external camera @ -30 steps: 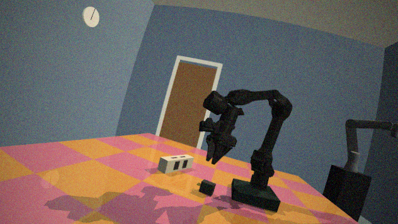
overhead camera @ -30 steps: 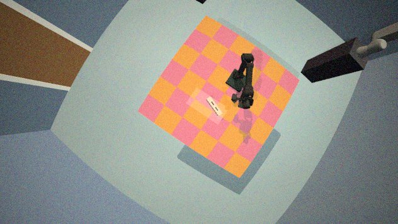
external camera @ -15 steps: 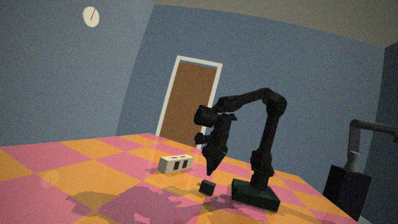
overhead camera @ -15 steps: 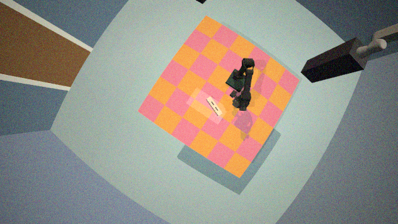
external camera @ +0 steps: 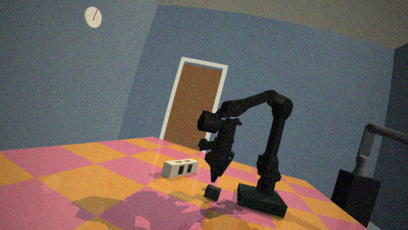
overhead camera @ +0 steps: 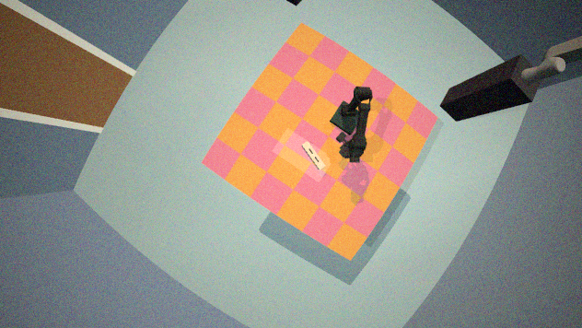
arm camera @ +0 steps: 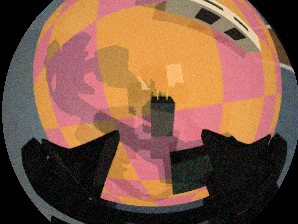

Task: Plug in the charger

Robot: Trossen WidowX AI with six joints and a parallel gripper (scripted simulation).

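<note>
Right now the two-prong charger is 5 cm below my gripper tip and 2 cm ahead of it.
</note>
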